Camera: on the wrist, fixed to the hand. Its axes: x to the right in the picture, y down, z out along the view.
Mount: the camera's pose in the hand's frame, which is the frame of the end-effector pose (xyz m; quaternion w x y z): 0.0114 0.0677 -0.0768 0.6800 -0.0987 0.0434 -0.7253
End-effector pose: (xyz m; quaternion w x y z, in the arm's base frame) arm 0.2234 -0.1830 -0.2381 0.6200 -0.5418 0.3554 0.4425
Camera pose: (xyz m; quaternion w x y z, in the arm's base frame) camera 0.1672 -0.2554 -0.2851 0.6736 -0.7065 -0.1680 -0.1372
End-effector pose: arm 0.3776 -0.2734 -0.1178 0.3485 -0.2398 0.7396 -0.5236
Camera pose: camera 0.3121 -0.2122 -0.1685 0.1985 0.7111 -0.3958 0.5462
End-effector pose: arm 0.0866 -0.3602 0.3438 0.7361 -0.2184 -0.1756 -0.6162
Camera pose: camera 0.1544 -0.4011 0.2780 0.0397 -0.0671 -0.1850 -0.9796
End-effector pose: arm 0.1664 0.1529 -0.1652 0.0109 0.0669 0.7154 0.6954
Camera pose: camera 0.1522 0.0795 -0.0944 0.4873 -0.5046 0.4668 0.5385
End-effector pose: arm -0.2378 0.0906 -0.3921 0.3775 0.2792 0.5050 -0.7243
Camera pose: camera -0.1863 0.1461 -0.4620 0.2630 0.1822 -0.6337 0.7043
